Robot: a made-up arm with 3 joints. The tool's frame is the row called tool.
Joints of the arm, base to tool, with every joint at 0 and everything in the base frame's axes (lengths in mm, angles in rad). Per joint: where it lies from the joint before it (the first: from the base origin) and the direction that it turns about. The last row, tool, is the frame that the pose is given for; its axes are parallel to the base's.
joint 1: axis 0 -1 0 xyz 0 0 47
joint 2: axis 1 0 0 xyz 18 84 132
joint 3: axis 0 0 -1 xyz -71 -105 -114
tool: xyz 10 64 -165
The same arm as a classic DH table. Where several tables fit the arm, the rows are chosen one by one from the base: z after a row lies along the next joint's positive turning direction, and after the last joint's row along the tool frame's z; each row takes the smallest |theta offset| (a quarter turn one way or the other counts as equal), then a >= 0, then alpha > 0; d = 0 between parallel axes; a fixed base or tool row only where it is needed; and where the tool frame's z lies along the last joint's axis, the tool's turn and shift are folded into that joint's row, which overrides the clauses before.
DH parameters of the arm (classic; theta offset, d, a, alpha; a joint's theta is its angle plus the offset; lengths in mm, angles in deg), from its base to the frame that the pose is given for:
base (fixed): 0 47 0 90
joint 1: 90 -84 132 90
joint 2: 90 -53 105 -90
joint 3: 8.88 0 -64.8 180
tool (fixed): 98.88 -279 0 0

